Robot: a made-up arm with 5 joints.
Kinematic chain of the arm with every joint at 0, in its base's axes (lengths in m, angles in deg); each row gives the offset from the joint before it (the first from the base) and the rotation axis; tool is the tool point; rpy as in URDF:
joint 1: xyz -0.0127 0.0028 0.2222 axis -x
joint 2: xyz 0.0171 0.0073 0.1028 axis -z
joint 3: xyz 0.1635 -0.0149 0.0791 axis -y
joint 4: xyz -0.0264 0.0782 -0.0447 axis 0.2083 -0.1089 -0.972
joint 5: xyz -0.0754 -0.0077 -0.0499 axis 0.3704 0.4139 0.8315
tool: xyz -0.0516 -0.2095 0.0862 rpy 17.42 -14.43 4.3
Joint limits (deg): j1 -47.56..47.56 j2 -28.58..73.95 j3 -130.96..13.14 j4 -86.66..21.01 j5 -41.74..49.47
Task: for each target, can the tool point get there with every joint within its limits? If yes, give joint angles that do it. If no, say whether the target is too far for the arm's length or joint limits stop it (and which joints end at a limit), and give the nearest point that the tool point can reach.
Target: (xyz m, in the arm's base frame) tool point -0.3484 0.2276 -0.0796
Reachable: no: joint limits stop it (at a limit: joint 1, joint 3, joint 4, joint 5) | nearest point -0.0930 0.1466 0.2064 | short by 0.392 m
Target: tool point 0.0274 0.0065 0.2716
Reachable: yes | joints -25.33 -20.28 -119.21 -72.76 41.29
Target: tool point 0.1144 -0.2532 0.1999
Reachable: yes | joints -37.83 21.41 -96.77 -42.52 4.70
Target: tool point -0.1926 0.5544 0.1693
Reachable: no: joint limits stop it (at a limit: joint 1, joint 4, joint 5) | nearest point -0.0562 0.2955 0.3115 | short by 0.325 m
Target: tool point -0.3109 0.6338 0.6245
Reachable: no: too far | nearest point -0.0258 0.3505 0.4906 | short by 0.424 m
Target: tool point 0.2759 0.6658 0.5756
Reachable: no: too far | nearest point 0.2237 0.4471 0.4590 | short by 0.253 m
